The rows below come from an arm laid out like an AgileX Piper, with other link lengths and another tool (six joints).
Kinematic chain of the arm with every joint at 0, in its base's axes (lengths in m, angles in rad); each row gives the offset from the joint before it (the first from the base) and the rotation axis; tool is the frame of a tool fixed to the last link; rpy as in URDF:
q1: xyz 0 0 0.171 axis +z
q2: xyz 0 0 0 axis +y
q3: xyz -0.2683 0 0.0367 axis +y
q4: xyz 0.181 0 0.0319 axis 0.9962 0 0.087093
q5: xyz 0 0 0 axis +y
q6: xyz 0.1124 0 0.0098 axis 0.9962 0 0.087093
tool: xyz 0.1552 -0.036 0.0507 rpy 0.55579 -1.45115 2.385
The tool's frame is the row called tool.
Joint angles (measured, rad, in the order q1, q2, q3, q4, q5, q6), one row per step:
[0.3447, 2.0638, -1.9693, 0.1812, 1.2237, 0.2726]
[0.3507, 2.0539, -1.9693, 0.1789, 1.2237, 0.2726]
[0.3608, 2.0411, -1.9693, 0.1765, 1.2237, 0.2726]
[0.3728, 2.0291, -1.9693, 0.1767, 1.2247, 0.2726]
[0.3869, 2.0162, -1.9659, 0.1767, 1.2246, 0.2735]
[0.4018, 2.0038, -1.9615, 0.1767, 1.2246, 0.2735]
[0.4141, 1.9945, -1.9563, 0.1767, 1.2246, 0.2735]
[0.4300, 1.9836, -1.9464, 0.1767, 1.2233, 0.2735]
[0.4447, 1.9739, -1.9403, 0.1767, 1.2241, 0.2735]
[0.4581, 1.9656, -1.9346, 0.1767, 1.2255, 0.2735]
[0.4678, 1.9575, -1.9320, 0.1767, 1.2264, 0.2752]
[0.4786, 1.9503, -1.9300, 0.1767, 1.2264, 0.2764]
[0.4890, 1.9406, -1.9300, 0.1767, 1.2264, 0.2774]
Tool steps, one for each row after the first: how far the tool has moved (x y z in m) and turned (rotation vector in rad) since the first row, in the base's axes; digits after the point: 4 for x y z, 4 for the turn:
[-0.0006, 0.0021, 0.0045, 0.0012, -0.0101, 0.0060]
[-0.0019, 0.0059, 0.0104, 0.0034, -0.0229, 0.0161]
[-0.0040, 0.0110, 0.0158, 0.0076, -0.0332, 0.0282]
[-0.0071, 0.0167, 0.0206, 0.0115, -0.0418, 0.0415]
[-0.0107, 0.0226, 0.0249, 0.0148, -0.0492, 0.0563]
[-0.0140, 0.0273, 0.0275, 0.0166, -0.0529, 0.0686]
[-0.0188, 0.0330, 0.0296, 0.0179, -0.0549, 0.0843]
[-0.0231, 0.0383, 0.0319, 0.0194, -0.0573, 0.0991]
[-0.0272, 0.0431, 0.0337, 0.0202, -0.0583, 0.1127]
[-0.0301, 0.0465, 0.0364, 0.0228, -0.0620, 0.1210]
[-0.0328, 0.0505, 0.0390, 0.0255, -0.0663, 0.1307]
[-0.0352, 0.0545, 0.0433, 0.0301, -0.0747, 0.1402]

